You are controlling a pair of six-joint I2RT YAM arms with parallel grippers.
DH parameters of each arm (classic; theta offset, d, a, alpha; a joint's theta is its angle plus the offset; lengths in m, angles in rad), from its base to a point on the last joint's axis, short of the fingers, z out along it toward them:
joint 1: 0 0.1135 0.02 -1.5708
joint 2: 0 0 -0.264 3.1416
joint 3: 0.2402 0 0.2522 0
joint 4: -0.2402 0 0.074 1.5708
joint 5: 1.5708 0 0 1.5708
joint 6: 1.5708 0.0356 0 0
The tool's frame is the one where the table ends.
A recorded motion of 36 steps. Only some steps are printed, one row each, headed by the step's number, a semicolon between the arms.
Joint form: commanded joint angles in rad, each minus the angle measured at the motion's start. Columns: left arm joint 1, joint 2, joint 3, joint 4, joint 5, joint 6; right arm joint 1, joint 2, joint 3, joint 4, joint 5, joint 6.
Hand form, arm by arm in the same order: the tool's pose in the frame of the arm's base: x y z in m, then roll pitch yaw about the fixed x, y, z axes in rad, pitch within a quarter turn. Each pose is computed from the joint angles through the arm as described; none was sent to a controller.
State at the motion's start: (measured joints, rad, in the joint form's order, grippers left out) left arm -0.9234 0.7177 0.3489 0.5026 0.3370 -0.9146; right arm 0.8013 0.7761 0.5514 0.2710 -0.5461 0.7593
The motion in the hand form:
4: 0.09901 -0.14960 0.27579 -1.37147 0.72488 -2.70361; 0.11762 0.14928 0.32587 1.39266 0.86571 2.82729
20: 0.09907 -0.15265 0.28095 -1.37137 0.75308 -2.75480; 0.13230 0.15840 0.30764 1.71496 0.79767 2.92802
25: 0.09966 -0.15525 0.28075 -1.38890 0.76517 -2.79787; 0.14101 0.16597 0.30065 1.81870 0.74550 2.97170
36: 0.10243 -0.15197 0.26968 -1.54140 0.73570 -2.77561; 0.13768 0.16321 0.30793 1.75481 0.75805 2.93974
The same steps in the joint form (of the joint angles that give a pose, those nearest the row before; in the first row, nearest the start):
4: 0.0040 0.0071 0.0178 0.0135 0.0055 0.0251; -0.0021 0.0152 0.0405 0.0669 -0.0430 0.0152
20: 0.0041 0.0235 0.0427 0.0045 0.0606 0.0455; -0.0017 0.0865 0.0926 -0.1641 0.0945 -0.0403
25: 0.0039 0.0396 0.0515 -0.0016 0.0933 0.0568; -0.0021 0.1472 0.1224 -0.2206 0.1220 -0.0324
36: 0.0041 0.0157 0.0530 -0.1482 -0.0319 0.0728; -0.0021 0.1231 0.1209 -0.1914 0.1079 -0.0179

